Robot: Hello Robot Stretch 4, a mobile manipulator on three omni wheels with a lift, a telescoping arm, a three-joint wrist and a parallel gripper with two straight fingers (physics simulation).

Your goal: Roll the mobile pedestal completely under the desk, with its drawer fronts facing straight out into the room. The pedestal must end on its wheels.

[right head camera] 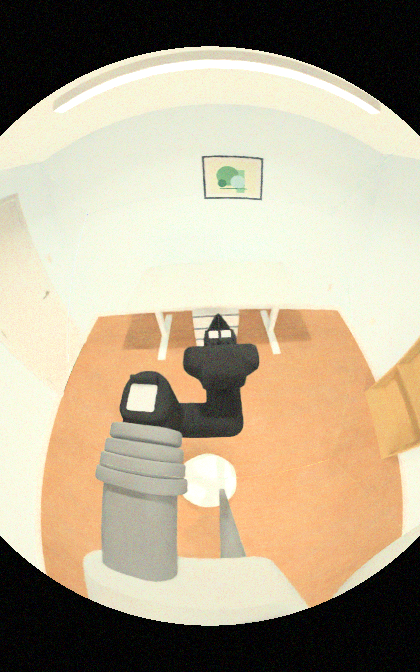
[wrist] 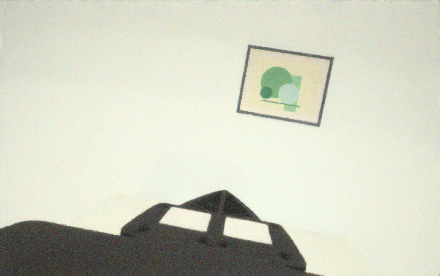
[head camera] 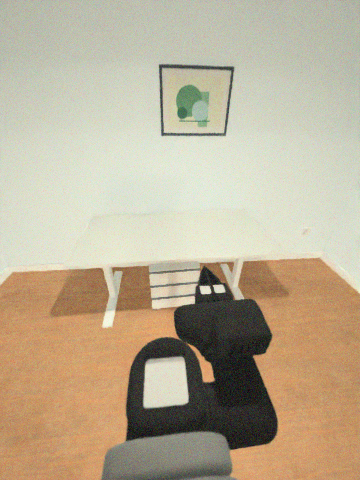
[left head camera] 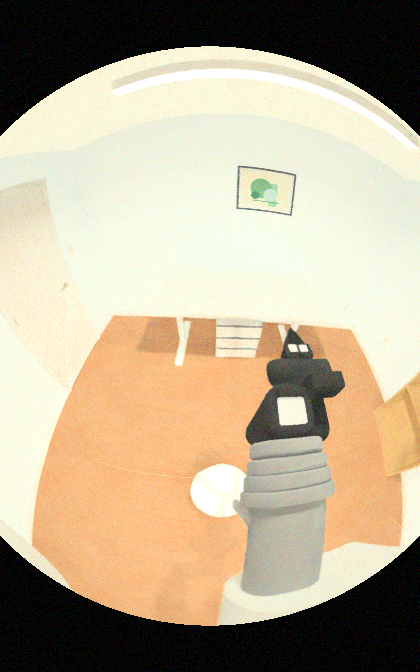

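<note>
The white pedestal (head camera: 175, 288) (left head camera: 238, 338) (right head camera: 199, 326) stands upright beneath the white desk (head camera: 175, 235) (left head camera: 225, 295) (right head camera: 210, 287), between its two legs. Its drawer fronts, with dark gaps between them, face out into the room towards me. Its top and back are hidden under the desk top, and its wheels are too small to make out. My gripper (head camera: 205, 270) (left head camera: 291, 331) (right head camera: 218, 316) (wrist: 221, 208) is shut and empty. It is held in front of the desk, on my side, apart from the pedestal, and covers part of the drawer fronts in the right head view.
The desk's left leg (head camera: 111, 300) (left head camera: 181, 345) and right leg (head camera: 237, 272) (right head camera: 270, 332) have long feet on the wood floor. A tan box-like piece (left head camera: 397, 430) (right head camera: 392, 415) stands at the right. A door (left head camera: 30, 260) is on the left wall. A framed picture (head camera: 197, 100) (wrist: 285, 85) hangs behind the desk.
</note>
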